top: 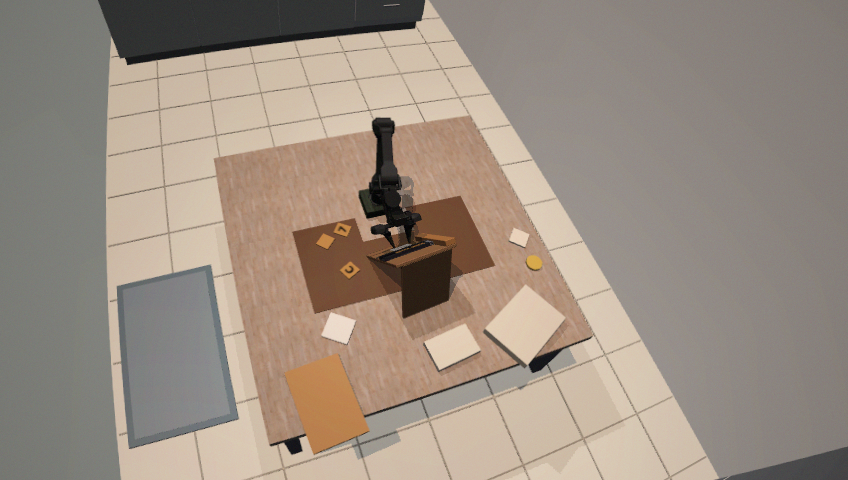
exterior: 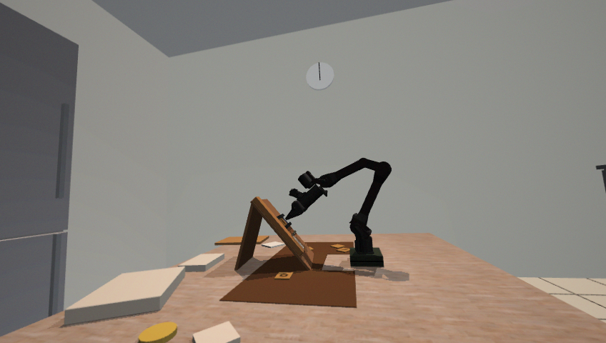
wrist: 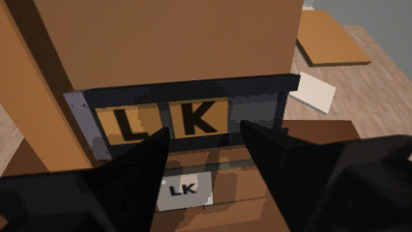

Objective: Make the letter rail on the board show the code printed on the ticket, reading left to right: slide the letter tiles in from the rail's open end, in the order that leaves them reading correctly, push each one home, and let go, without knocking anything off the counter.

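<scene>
The white ticket lies 5 cm behind my gripper tip, 4 cm to the left of it and 10 cm below it. Also, from my gripper tip: c tile 7 cm behind, 18 cm to the right, 18 cm below; cream slab 39 cm ahead, 3 cm to the left, 17 cm below; small white card 8 cm ahead, 57 cm to the left, 18 cm below.
</scene>
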